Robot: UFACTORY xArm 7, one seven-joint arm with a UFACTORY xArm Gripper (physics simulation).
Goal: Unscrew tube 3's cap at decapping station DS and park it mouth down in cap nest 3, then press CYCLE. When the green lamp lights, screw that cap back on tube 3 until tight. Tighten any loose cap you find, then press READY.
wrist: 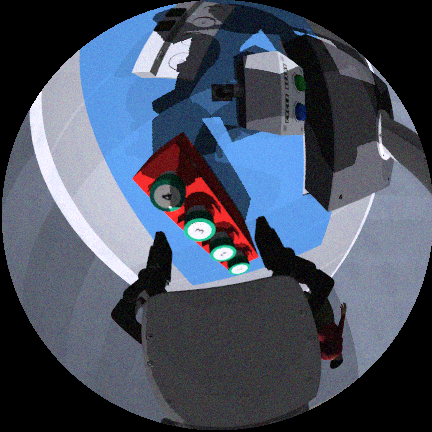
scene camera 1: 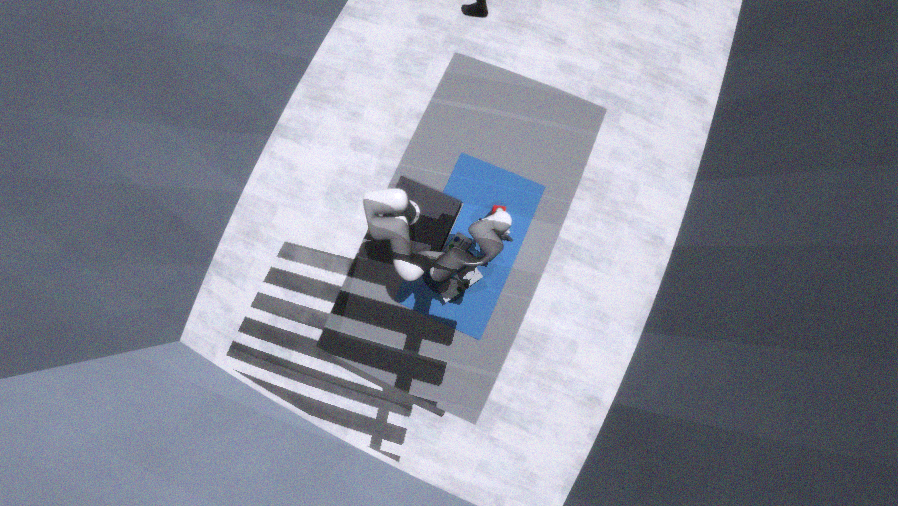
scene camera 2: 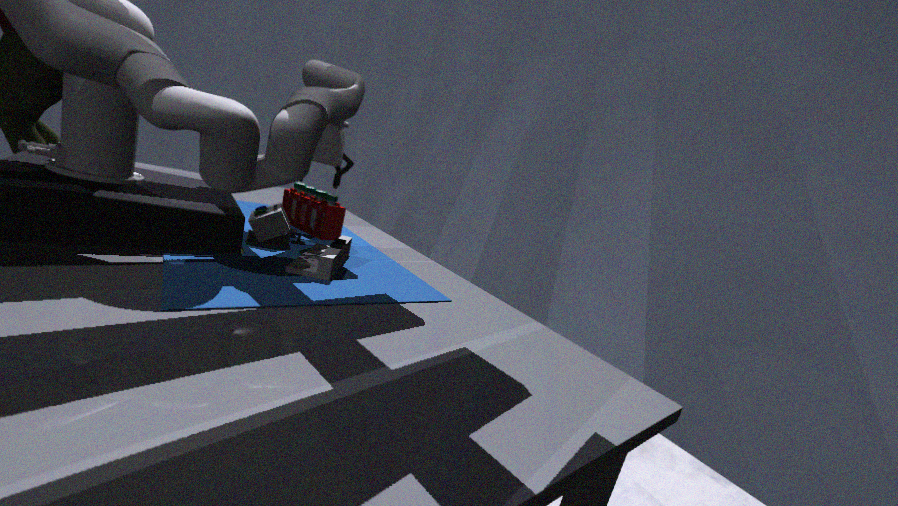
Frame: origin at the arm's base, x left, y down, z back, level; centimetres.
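Where they show: gripper, fingertip midpoint: (wrist: 211, 234) (scene camera 2: 318, 184); arm's base, link origin: (wrist: 384, 133) (scene camera 1: 407, 213) (scene camera 2: 98, 174).
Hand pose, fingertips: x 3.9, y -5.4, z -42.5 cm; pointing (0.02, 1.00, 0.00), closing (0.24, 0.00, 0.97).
Observation:
Things, the pixels of their top centre, and the offset from my fingertips. "*": a spot on its surface instead. Level surfaces: height alone.
- numbered 4, top centre: (wrist: 166, 196) dz -2.4, dx -4.5, dy +1.8 cm
- grey box, top centre: (wrist: 293, 92) (scene camera 2: 273, 204) (scene camera 1: 458, 245) dz +13.9, dx -10.4, dy +5.5 cm
- green button, top centre: (wrist: 302, 81) dz +16.6, dx -11.9, dy +6.5 cm
- blue button, top centre: (wrist: 303, 112) dz +15.4, dx -7.6, dy +6.5 cm
- white-and-grey block, top centre: (scene camera 2: 325, 238) (scene camera 1: 459, 282) dz +7.2, dx -26.8, dy +8.6 cm
- blue mat, surface height: dy +13.9 cm
- small black fixture, surface spot: (wrist: 222, 92) * dz +7.1, dx -11.9, dy +11.7 cm
- table, surface height: dy +14.2 cm
A red rack (wrist: 220, 204) (scene camera 2: 323, 220) (scene camera 1: 498, 208) holds tubes with green-rimmed caps, numbered 4 (wrist: 167, 195), 3 (wrist: 200, 230), 2 (wrist: 223, 253) and, nearest the palm in the wrist view, one (wrist: 239, 268) whose number is blurred. All four caps sit on their tubes. My gripper (wrist: 211, 234) (scene camera 2: 339, 181) is open and empty, above the rack; cap 3 shows between its fingertips in the wrist view. A grey box (wrist: 262, 95) (scene camera 2: 270, 224) carries a green button (wrist: 299, 82) and a blue button (wrist: 300, 111). A white-and-grey block (wrist: 150, 57) (scene camera 2: 320, 262) has ringed circles on top. Cap tightness cannot be told.
The things stand on a blue mat (scene camera 1: 496, 179) (scene camera 2: 395, 286). A small black fixture (wrist: 222, 92) sticks out from the grey box. A large dark block (wrist: 345, 175) (scene camera 2: 125, 220) lies beside that box. Dark shadows cross the table (scene camera 2: 628, 399). A person (wrist: 331, 345) shows beyond my right finger.

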